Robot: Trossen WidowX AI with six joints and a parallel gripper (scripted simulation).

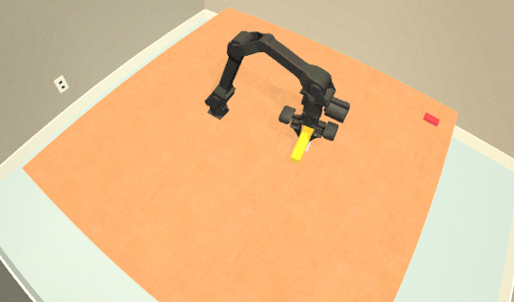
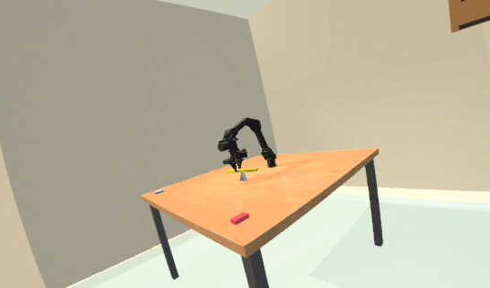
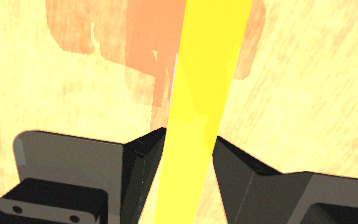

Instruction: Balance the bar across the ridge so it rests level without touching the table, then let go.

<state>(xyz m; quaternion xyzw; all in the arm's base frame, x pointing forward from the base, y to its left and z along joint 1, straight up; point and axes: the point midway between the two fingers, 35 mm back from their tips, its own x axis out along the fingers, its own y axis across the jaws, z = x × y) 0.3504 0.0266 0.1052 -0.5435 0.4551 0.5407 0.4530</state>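
My gripper tip is now 30 mm to the right of the yellow bar and 10 mm past it. Also, from my gripper tip: red block 470 mm to the left, 390 mm ahead, 60 mm below; then blue piece 530 mm to the right, 390 mm ahead, 60 mm below.
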